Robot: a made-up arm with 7 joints.
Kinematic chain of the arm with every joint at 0, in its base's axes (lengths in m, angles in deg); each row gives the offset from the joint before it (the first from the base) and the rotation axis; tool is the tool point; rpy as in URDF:
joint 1: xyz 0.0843 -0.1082 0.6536 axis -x
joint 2: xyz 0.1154 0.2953 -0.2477 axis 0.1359 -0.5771 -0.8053
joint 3: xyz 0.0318 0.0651 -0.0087 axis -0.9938 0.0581 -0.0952
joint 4: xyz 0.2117 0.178 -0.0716 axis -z
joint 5: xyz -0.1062 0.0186 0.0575 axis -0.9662 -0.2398 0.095
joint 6: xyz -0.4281 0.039 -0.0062 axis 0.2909 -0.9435 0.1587
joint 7: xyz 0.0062 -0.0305 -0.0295 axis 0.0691 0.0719 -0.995
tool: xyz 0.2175 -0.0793 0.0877 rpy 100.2 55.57 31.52
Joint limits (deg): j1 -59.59..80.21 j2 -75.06..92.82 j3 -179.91..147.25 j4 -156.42..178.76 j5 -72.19..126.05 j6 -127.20..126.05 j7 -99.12..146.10
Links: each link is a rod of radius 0.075 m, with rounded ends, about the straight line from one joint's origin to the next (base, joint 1, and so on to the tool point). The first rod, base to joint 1, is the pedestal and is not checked.
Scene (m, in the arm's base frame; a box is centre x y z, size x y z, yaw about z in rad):
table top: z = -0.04
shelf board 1: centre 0.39 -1 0.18 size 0.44 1.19 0.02 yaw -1.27
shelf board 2: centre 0.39 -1 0.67 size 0.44 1.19 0.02 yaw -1.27
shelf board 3: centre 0.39 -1 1.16 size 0.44 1.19 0.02 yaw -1.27
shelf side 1: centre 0.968 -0.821 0.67 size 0.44 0.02 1 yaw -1.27
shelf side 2: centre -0.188 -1.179 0.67 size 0.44 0.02 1 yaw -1.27
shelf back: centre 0.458 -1.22 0.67 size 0.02 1.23 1 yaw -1.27
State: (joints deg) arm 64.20 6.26 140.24 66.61 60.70 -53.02 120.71
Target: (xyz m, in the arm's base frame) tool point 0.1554 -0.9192 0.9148
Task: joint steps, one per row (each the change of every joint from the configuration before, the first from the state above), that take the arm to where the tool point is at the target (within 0.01 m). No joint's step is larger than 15 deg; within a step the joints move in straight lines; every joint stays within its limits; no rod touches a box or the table.
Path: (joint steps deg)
1: -8.42 -11.27 3.50 -12.04 11.15 -13.71 7.40
2: -8.43 -11.27 3.51 -12.05 11.14 -13.72 7.40
3: 10.96 -4.26 0.00 2.72 4.17 13.19 3.53
4: 10.95 -4.25 0.00 2.72 4.17 13.18 3.53
5: 10.95 -4.26 0.00 2.72 4.17 13.19 3.53
6: 0.00 13.31 0.00 7.65 -7.36 1.72 -0.62
7: 0.00 13.31 0.00 7.65 -7.36 1.71 -0.61
8: 0.00 13.31 0.00 7.64 -7.35 1.72 -0.62
9: 0.00 13.31 0.00 7.65 -7.36 1.71 -0.61

